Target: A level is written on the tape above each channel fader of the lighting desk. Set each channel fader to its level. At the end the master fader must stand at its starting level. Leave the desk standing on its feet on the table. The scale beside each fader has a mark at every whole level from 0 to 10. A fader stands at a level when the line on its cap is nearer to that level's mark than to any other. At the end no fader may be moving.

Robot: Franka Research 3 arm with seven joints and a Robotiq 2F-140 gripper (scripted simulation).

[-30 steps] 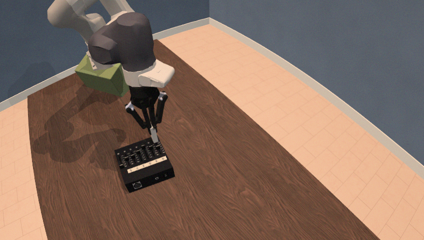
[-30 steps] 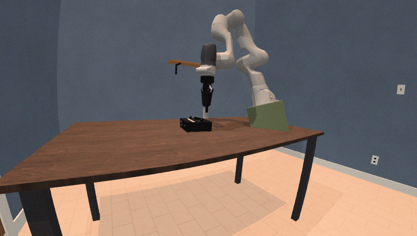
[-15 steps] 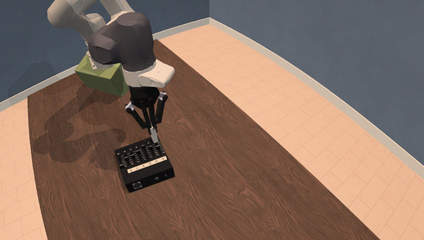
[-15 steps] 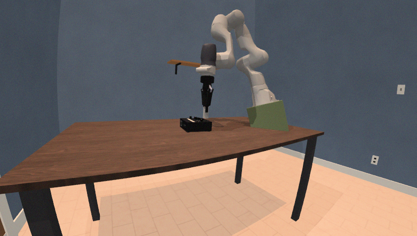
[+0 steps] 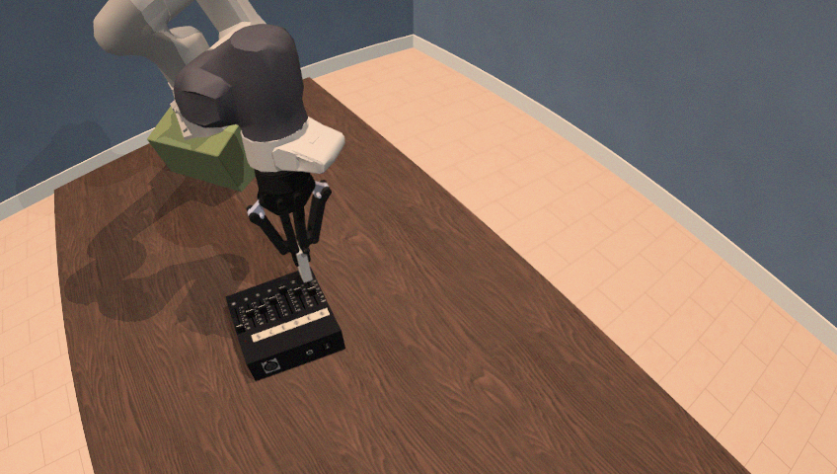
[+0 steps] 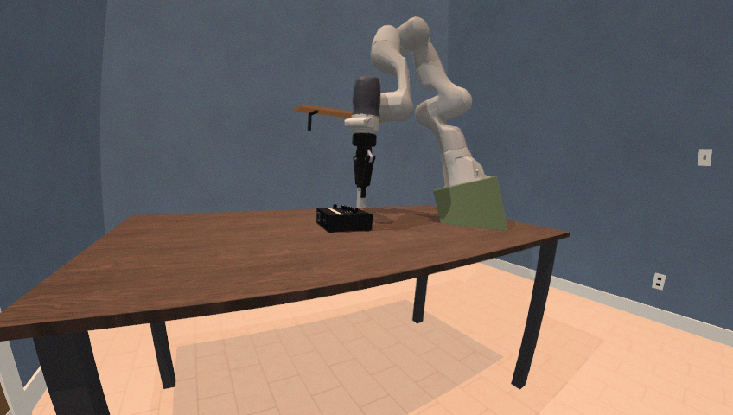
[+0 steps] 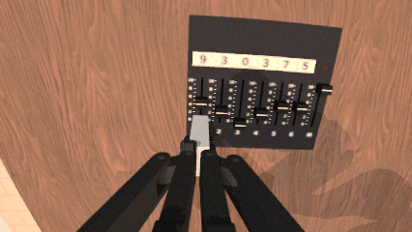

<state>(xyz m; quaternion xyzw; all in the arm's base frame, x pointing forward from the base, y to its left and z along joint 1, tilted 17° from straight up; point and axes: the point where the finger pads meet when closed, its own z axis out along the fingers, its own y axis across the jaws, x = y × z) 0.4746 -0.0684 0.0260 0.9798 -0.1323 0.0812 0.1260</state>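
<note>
My hand is 40 mm above the channel 1 cap, 20 mm short of it and 10 mm to the left of it. Also, from my hand: channel 2 cap (40 mm below, 30 mm to the right, 10 mm ahead); channel 3 cap (40 mm to the right, 40 mm below, 10 mm behind); channel 4 cap (70 mm to the right, 40 mm below).
</note>
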